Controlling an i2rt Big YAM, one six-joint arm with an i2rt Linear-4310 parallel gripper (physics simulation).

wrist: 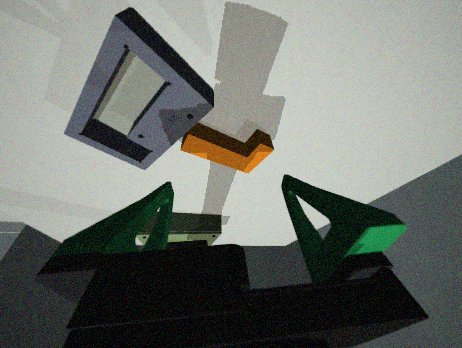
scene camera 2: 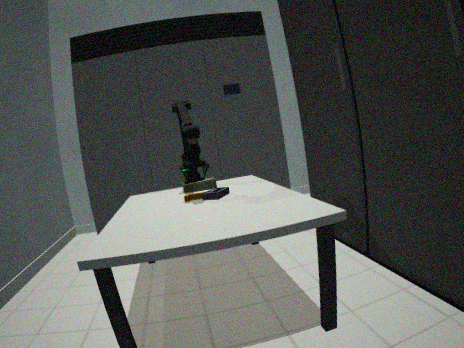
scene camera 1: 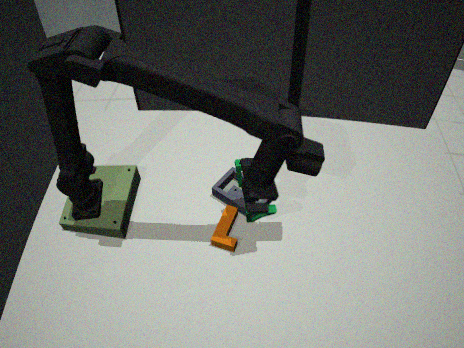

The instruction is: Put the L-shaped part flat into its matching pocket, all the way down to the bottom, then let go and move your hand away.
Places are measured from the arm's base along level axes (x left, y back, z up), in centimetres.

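Pixels of known places: gripper, fingertip midpoint: (wrist: 228, 183) (scene camera 2: 195, 179) (scene camera 1: 245, 203); arm's base, origin of the base link: (wrist: 187, 243) (scene camera 2: 194, 181) (scene camera 1: 88, 200).
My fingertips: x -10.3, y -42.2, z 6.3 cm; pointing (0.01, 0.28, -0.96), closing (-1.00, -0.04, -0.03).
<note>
Ahead of a thing's pixels: the offset from my fingertips to its top centre.
The orange L-shaped part {dx -0.6, dy +3.7, dz -7.9 cm} (scene camera 1: 225, 225) (scene camera 2: 194, 197) (wrist: 215, 150) lies flat on the table, outside the pocket. The end of its long leg is close beside the grey pocket block {dx +9.3, dy -1.0, dz -7.2 cm} (scene camera 1: 223, 179) (scene camera 2: 216, 193) (wrist: 155, 120); whether they touch I cannot tell. The block's L-shaped pocket shows a pale bottom and dark walls in the wrist view. My gripper (scene camera 1: 242, 192) (scene camera 2: 195, 174) (wrist: 228, 183) is open with its green fingers wide apart and nothing between them. It is above the table, past the part on the side away from the arm's base, and hides part of the block in scene camera 1.
The olive base block (scene camera 1: 117, 185) (scene camera 2: 200, 186) (wrist: 192, 220) under the arm stands at the left of scene camera 1. The white table's near edge (scene camera 2: 215, 242) shows in scene camera 2. A tall dark panel (scene camera 1: 215, 60) stands behind the table.
</note>
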